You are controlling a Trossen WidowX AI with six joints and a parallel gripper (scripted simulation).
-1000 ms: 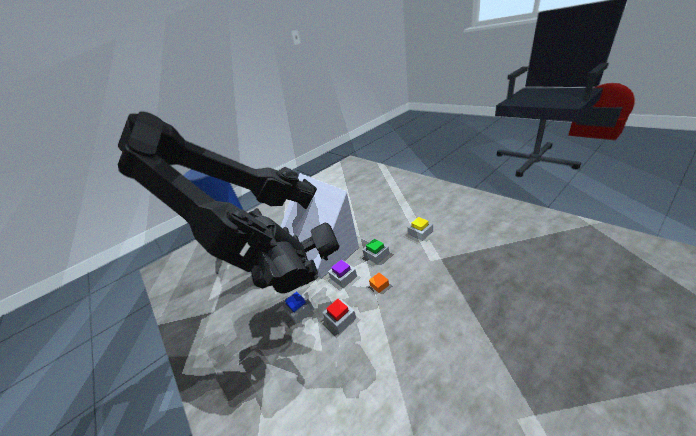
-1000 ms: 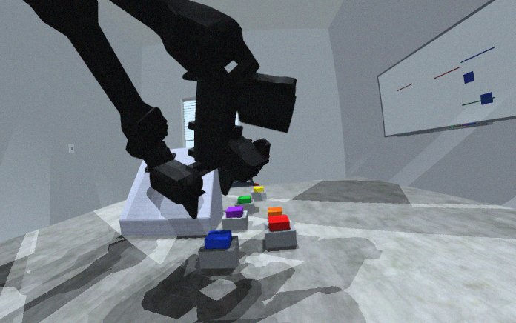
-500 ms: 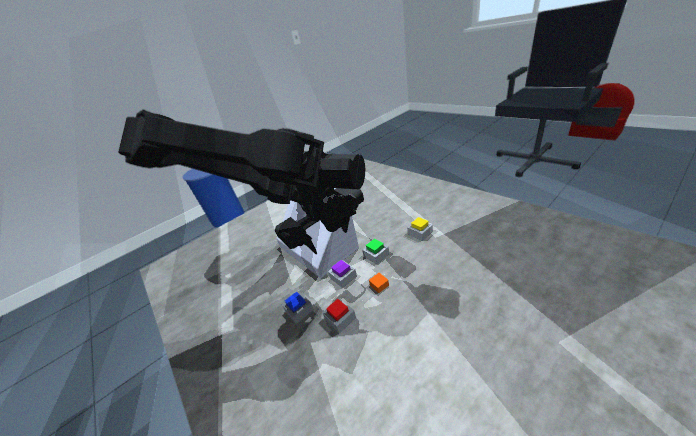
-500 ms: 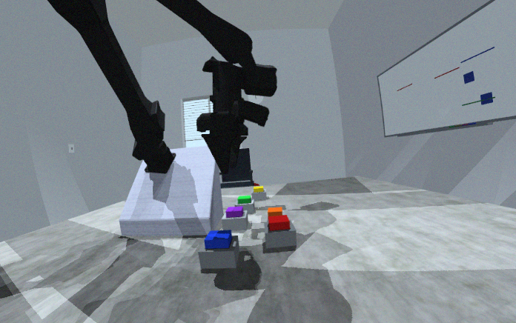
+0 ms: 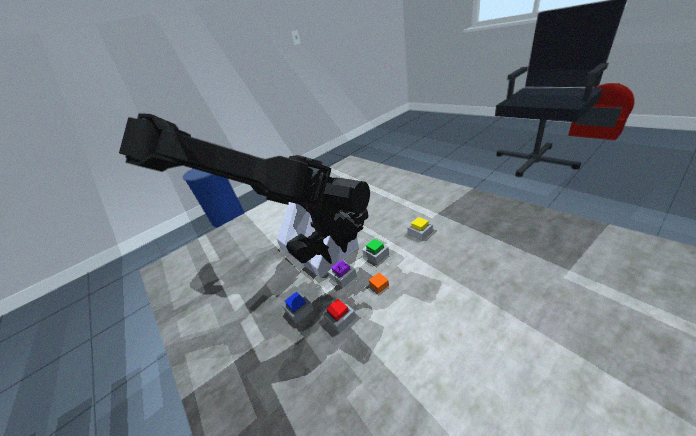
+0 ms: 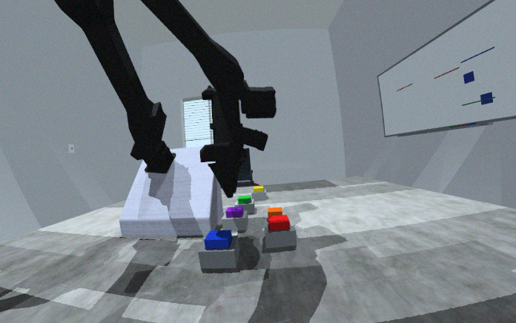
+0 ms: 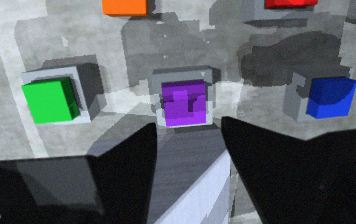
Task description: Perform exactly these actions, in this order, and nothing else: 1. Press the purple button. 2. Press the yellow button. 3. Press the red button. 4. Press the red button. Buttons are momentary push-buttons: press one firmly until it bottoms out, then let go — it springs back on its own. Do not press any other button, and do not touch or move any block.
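Now: gripper tip 4 cm above the purple button. From my gripper tip the other things lie so: red button 9 cm ahead, 7 cm to the right, 4 cm below; green button 11 cm to the left, 4 cm below; orange block 8 cm ahead, 6 cm below, 5 cm to the left.
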